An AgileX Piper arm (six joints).
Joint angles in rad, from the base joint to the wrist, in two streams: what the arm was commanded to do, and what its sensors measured. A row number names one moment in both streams.
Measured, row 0:
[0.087, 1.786, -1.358, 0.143, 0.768, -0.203]
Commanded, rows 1 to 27:
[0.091, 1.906, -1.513, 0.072, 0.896, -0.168]
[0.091, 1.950, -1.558, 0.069, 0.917, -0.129]
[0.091, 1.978, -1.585, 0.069, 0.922, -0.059]
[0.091, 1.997, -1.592, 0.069, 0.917, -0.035]
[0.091, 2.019, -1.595, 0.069, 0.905, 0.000]
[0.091, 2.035, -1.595, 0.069, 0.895, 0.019]
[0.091, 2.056, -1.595, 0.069, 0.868, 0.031]
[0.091, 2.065, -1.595, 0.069, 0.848, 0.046]
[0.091, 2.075, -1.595, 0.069, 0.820, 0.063]
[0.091, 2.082, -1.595, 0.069, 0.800, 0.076]
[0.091, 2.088, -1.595, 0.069, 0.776, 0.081]
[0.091, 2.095, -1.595, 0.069, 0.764, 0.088]
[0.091, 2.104, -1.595, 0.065, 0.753, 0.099]
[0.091, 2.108, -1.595, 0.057, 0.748, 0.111]
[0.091, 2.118, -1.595, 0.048, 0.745, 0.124]
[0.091, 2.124, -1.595, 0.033, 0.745, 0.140]
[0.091, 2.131, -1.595, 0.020, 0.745, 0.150]
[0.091, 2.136, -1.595, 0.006, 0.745, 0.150]
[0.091, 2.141, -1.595, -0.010, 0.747, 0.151]
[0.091, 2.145, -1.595, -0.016, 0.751, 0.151]
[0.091, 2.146, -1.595, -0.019, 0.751, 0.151]
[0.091, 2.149, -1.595, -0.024, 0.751, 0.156]
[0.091, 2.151, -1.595, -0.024, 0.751, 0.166]
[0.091, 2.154, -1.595, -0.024, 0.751, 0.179]
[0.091, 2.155, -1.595, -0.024, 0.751, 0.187]
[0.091, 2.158, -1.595, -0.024, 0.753, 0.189]
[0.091, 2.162, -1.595, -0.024, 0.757, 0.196]
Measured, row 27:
[0.092, 2.137, -1.594, -0.008, 0.739, 0.173]
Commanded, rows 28 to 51:
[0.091, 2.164, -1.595, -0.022, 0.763, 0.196]
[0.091, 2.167, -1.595, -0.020, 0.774, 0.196]
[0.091, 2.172, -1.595, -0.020, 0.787, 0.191]
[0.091, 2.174, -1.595, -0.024, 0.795, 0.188]
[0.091, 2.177, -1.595, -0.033, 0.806, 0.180]
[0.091, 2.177, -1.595, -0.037, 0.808, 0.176]
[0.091, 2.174, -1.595, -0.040, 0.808, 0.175]
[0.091, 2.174, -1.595, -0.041, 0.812, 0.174]
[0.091, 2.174, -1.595, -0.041, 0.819, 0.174]
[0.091, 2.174, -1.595, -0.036, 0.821, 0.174]
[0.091, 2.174, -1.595, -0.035, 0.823, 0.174]
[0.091, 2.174, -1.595, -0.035, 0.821, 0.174]
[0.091, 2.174, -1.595, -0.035, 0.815, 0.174]
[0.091, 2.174, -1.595, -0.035, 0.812, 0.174]
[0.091, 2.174, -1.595, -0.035, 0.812, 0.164]
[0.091, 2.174, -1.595, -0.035, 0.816, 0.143]
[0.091, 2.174, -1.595, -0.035, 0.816, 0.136]
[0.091, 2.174, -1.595, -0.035, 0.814, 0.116]
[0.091, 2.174, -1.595, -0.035, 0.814, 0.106]
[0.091, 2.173, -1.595, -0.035, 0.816, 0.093]
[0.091, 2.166, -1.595, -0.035, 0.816, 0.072]
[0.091, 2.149, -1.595, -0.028, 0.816, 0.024]
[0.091, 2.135, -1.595, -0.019, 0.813, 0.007]
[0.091, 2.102, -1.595, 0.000, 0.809, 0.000]
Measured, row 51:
[0.092, 2.175, -1.595, -0.026, 0.817, 0.060]
